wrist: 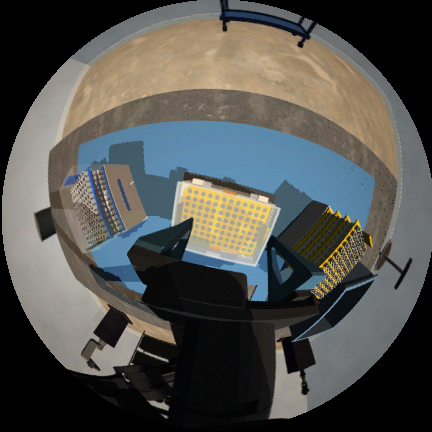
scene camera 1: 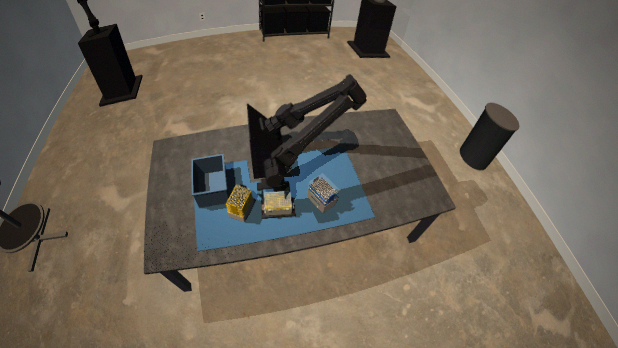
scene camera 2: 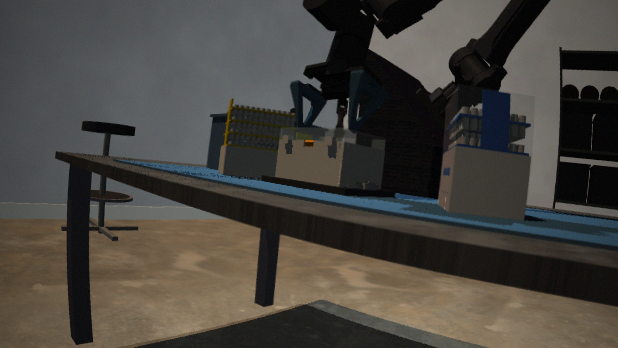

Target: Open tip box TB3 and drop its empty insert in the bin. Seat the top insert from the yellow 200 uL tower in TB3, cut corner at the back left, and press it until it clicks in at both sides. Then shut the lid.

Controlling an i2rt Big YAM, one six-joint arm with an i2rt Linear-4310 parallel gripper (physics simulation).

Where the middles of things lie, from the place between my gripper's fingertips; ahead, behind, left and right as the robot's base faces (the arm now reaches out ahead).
I see the blue bin (scene camera 1: 208,174) 290 mm to the right of my hand, 180 mm behind it and 20 mm below it.
